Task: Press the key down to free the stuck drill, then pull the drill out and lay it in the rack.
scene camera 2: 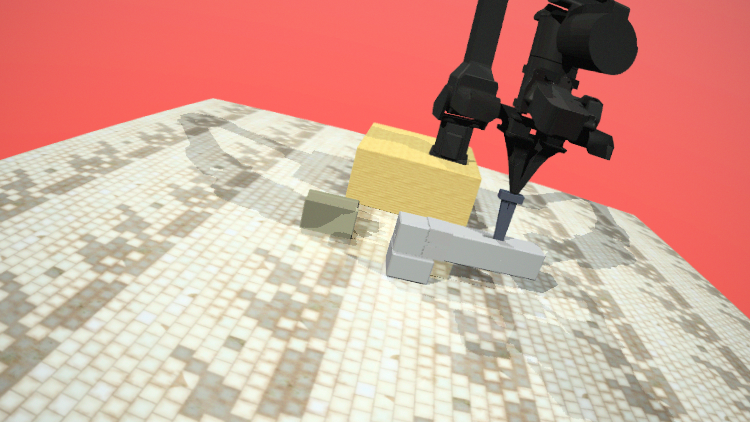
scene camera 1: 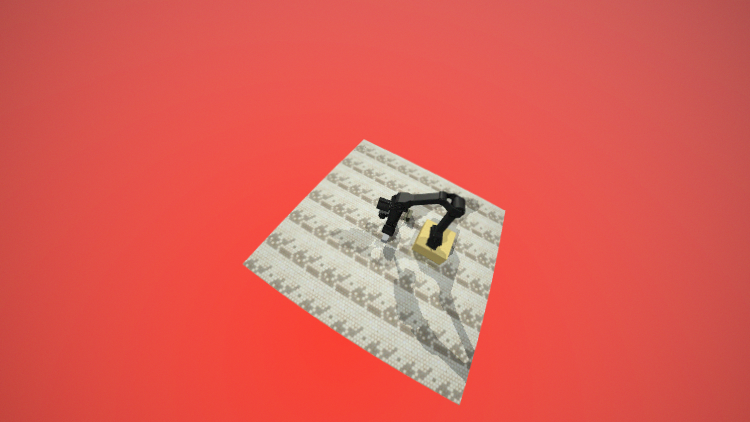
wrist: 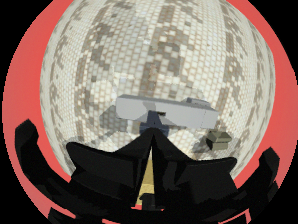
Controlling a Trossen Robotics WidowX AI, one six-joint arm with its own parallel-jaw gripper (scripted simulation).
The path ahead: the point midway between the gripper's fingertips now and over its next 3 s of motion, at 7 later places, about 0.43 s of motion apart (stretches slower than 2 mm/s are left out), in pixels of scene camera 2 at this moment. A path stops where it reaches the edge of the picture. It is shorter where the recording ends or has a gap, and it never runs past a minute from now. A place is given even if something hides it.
My gripper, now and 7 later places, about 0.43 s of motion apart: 513, 193; 514, 194; 513, 197; 512, 203; 517, 178; 494, 176; 436, 191; 382, 204
